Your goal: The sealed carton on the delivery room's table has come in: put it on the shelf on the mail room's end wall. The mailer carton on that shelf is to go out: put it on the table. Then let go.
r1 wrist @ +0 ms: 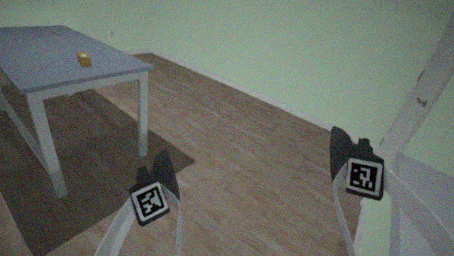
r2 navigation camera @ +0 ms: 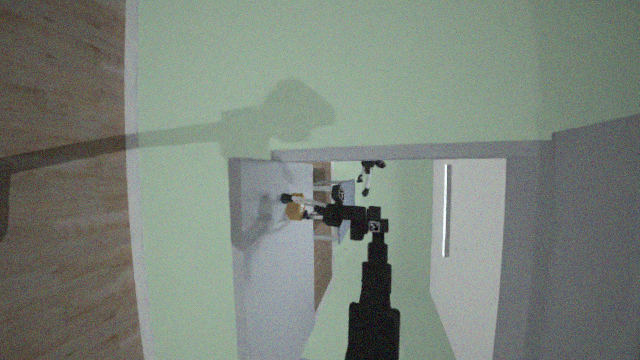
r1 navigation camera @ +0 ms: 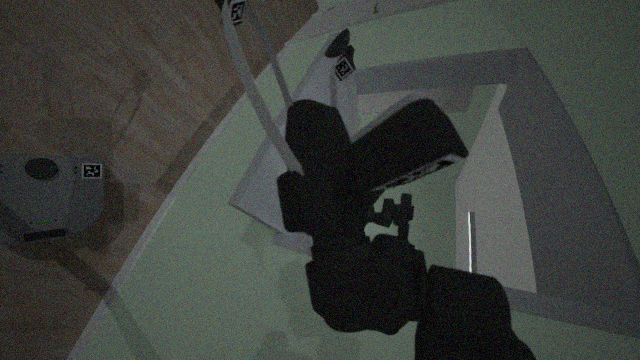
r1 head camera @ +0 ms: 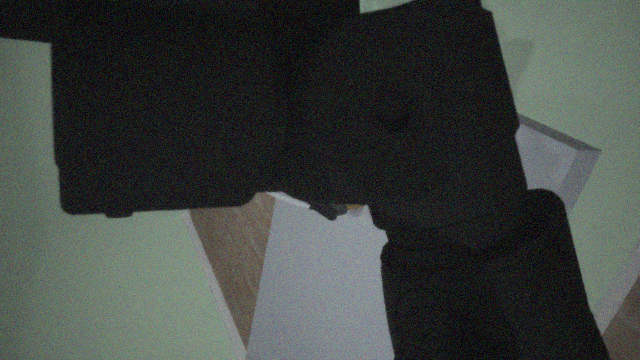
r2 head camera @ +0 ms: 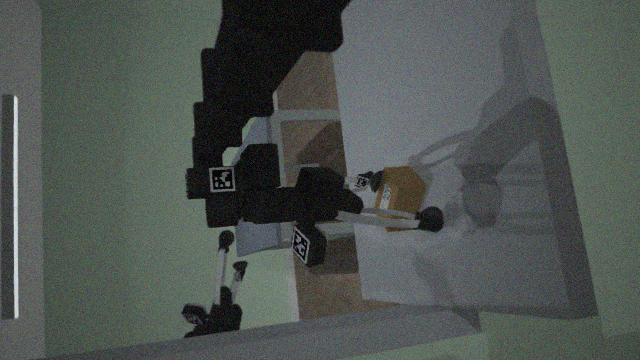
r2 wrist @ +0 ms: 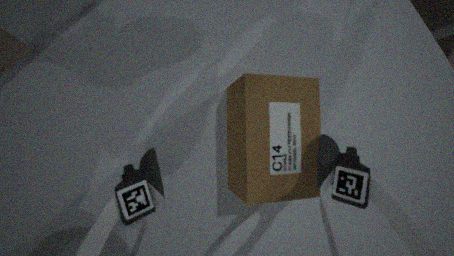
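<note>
A brown carton with a white "C14" label [r2 wrist: 272, 145] [r2 head camera: 400, 185] [r2 navigation camera: 295, 212] lies on the pale ledge [r2 wrist: 75, 125] [r2 head camera: 425, 75] [r2 navigation camera: 275, 300] in the wall opening. The r2 gripper [r2 wrist: 240, 165] [r2 head camera: 403, 200] [r2 navigation camera: 296, 206] is open around it; its right finger is at the carton's right side, its left finger stands well apart. A small orange-brown carton [r1 wrist: 84, 59] lies on the blue-grey table [r1 wrist: 40, 50] in the r1 wrist view. Which carton is sealed or mailer I cannot tell. The r1 gripper [r1 wrist: 252, 162] [r2 head camera: 233, 255] is open and empty, with floor beyond it. The end-wall shelf is not identifiable.
The grey frame [r1 navigation camera: 550, 150] [r2 navigation camera: 400, 150] of the wall opening surrounds the r2 arm [r2 navigation camera: 375, 285]. The dark r1 arm [r1 head camera: 450, 150] hides much of the r1 head view. A robot base [r1 navigation camera: 55, 195] stands on the wooden floor. The table's legs [r1 wrist: 143, 115] reach down at the left.
</note>
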